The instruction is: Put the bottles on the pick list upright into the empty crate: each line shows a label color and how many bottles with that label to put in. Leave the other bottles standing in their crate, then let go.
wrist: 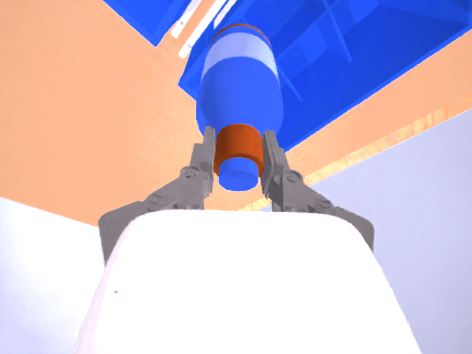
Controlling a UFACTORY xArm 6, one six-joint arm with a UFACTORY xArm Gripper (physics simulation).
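Places are measured from the arm's base along level axes (x ahead, y left, z up), in centimetres.
Pixels of known places: gripper, fingertip midpoint: (238,144).
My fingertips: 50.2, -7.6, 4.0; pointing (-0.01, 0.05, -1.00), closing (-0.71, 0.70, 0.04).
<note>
Ahead of a thing's pixels: the offset from my fingertips to its top centre, as dx, dy, dz. "*": to the spot under its first point. Level surfaces: height alone.
A blue bottle {-0.9, -0.5, +3.9} (240,90) with a white band, an orange-brown neck and a blue cap is in the middle of the wrist view. My gripper (238,144) is shut on its neck, one finger on each side. The bottle covers the near left corner of a blue crate {* -16.3, +13.0, -11.7} (400,75) with dividers, which reaches to the top right of the view. In the part of this crate that shows, I see dividers and no bottles. The bottle's lower end is partly hidden by its own body, and I cannot tell how far it is above the crate.
Another blue crate {* +2.9, -9.7, -14.9} (150,20) shows in part at the top left. White strips {* +1.0, -4.9, -26.2} (202,27) lie between the two crates. The table {dz -29.2} (90,125) is orange-tan, with its edge running across the lower right. Pale floor lies beyond it.
</note>
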